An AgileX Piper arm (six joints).
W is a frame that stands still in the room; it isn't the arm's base.
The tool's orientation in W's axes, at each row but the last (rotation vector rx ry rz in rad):
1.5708, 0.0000, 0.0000
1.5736, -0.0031, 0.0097
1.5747, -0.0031, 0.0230
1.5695, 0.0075, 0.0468
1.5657, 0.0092, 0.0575
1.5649, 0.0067, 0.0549
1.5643, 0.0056, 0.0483
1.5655, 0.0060, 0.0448
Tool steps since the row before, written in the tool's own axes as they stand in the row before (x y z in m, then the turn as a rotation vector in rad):
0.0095, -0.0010, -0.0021, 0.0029, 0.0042, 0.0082
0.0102, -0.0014, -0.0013, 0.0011, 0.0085, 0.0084
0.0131, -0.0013, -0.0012, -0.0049, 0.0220, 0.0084
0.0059, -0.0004, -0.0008, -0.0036, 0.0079, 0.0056
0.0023, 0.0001, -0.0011, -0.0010, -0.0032, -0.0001
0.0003, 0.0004, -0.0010, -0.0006, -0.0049, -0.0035
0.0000, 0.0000, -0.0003, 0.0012, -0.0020, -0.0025
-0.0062, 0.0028, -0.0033, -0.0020, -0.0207, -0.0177
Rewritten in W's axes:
0.0095, 0.0021, -0.0010, 0.0029, -0.0082, 0.0042
0.0102, 0.0013, -0.0013, 0.0011, -0.0084, 0.0085
0.0131, 0.0014, -0.0011, -0.0052, -0.0086, 0.0219
0.0059, 0.0010, -0.0003, -0.0036, -0.0057, 0.0078
0.0022, 0.0012, 0.0002, -0.0009, 0.0000, -0.0032
0.0002, 0.0010, 0.0004, -0.0006, 0.0034, -0.0049
0.0000, 0.0003, 0.0000, 0.0012, 0.0025, -0.0020
-0.0064, 0.0031, 0.0026, -0.0021, 0.0175, -0.0208

